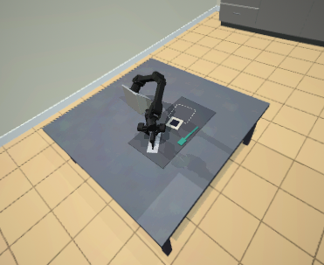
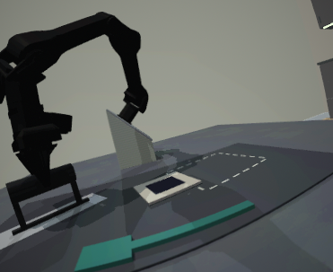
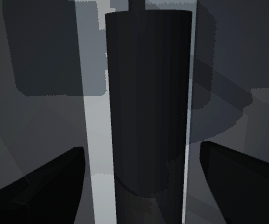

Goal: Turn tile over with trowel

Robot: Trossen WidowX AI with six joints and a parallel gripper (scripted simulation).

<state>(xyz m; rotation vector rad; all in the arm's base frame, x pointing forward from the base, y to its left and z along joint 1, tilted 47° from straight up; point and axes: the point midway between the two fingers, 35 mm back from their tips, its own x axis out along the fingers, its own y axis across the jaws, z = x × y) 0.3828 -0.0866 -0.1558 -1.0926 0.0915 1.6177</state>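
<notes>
Right now the black handled tool is 3 cm below my gripper tip, 2 cm to the left of it and 1 cm behind it. The rest, counted from my gripper tip: dark mat (19 cm to the left, 8 cm below, 2 cm ahead); teal trowel (17 cm to the left, 16 cm ahead, 6 cm below); white tile (22 cm to the left, 6 cm below).
</notes>
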